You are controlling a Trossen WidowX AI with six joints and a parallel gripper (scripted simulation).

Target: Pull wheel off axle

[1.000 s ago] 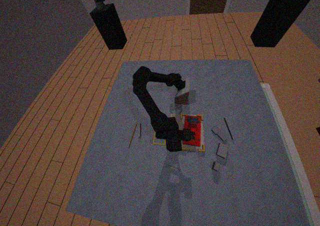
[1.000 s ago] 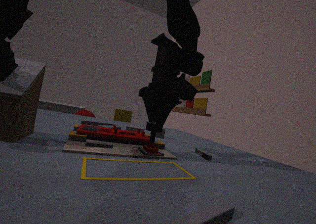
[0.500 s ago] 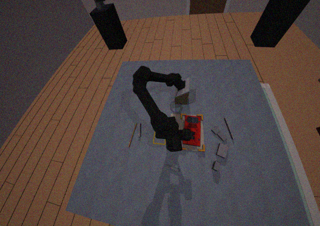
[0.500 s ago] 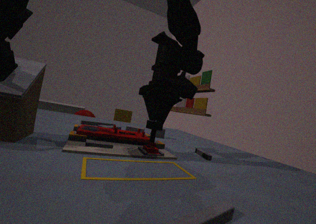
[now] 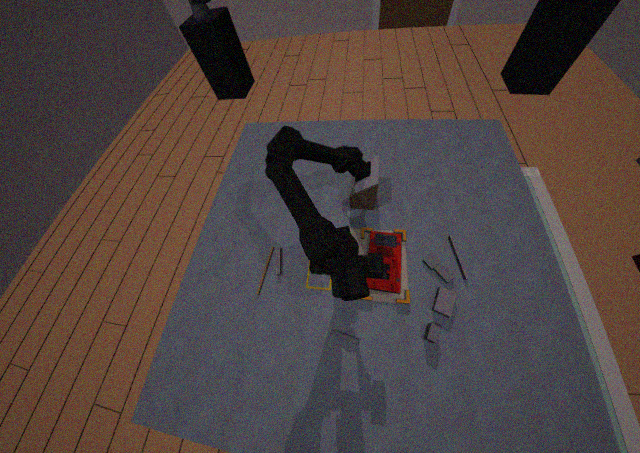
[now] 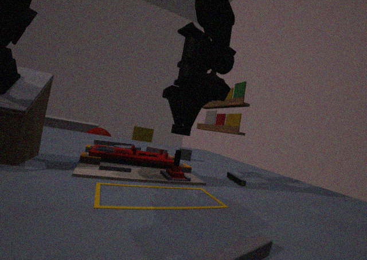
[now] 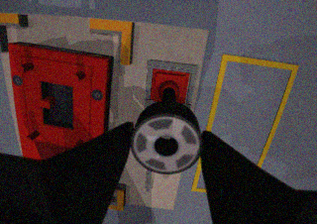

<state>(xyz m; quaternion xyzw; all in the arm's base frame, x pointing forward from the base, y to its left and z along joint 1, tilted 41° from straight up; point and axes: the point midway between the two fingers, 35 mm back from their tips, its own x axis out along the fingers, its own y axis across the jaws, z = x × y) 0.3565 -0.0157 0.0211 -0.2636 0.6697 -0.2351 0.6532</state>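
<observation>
Now: gripper tip 70 mm above the thin dark axle. From my gripper tip the other things lie so: wheel (right at my gripper tip).
</observation>
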